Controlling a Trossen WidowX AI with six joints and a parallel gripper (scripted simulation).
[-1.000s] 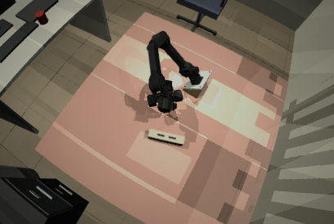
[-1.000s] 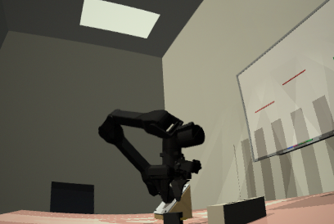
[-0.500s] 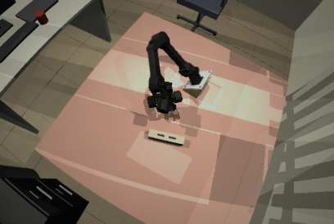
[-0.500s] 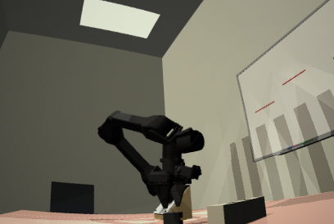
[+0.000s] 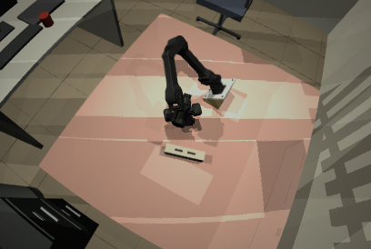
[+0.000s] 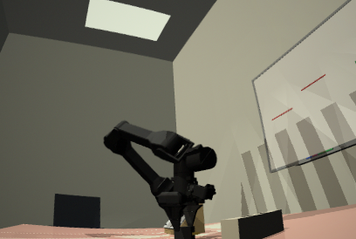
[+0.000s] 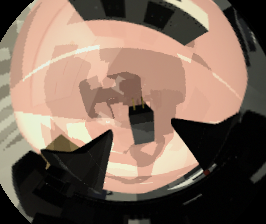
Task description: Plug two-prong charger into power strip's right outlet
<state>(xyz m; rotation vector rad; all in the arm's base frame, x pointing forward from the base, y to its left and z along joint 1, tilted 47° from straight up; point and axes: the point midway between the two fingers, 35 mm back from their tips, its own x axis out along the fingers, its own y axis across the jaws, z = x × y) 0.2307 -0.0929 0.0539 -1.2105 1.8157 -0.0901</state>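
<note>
My gripper tip is now 1 cm to the right of the two-prong charger, 1 cm short of it and 1 cm above it.
</note>
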